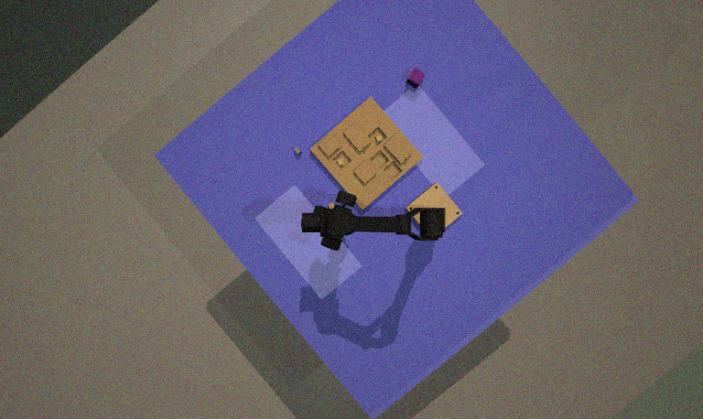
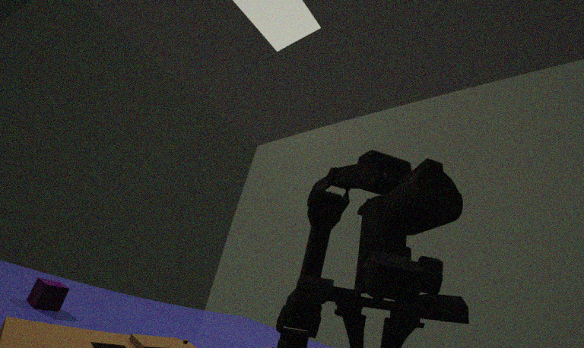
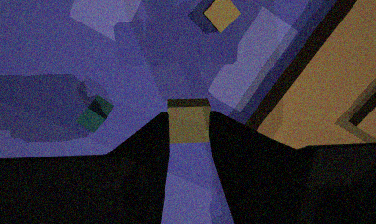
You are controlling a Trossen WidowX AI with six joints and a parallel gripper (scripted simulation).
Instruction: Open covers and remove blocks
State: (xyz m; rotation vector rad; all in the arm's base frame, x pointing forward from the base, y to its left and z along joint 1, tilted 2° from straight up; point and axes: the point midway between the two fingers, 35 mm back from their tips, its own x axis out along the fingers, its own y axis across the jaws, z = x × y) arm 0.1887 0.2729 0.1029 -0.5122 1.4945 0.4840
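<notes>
Right now my gripper tip is 7 cm past the small green block, 4 cm to the right of it and 7 cm above it. From my gripper tip the other things lie so: small grey block: 30 cm ahead, 1 cm to the right, 8 cm below; then magenta block: 27 cm ahead, 51 cm to the right, 7 cm below.
</notes>
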